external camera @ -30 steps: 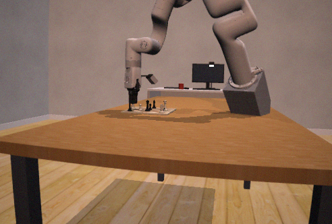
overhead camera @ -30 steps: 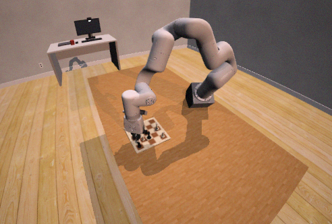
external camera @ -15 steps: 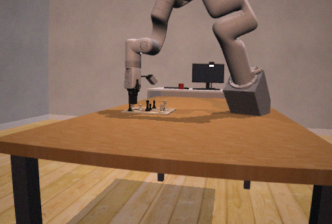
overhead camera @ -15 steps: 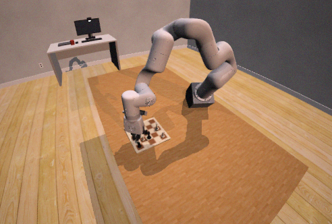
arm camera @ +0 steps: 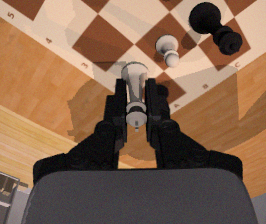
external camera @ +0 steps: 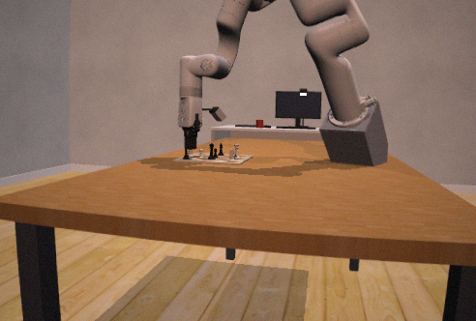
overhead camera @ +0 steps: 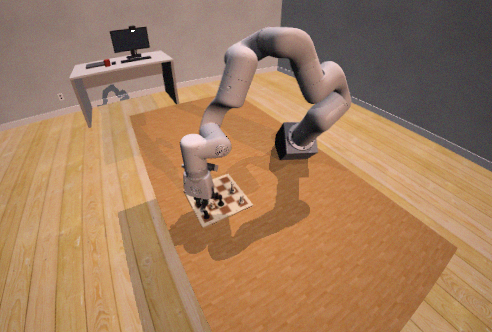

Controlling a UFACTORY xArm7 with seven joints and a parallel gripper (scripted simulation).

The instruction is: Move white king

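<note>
My gripper is now 10 mm above the white king. From my hand the other things lie so: chessboard: 80 mm behind, 50 mm below, 40 mm to the right; white pawn: 40 mm below, 40 mm behind; black piece: 30 mm to the left, 30 mm below.
</note>
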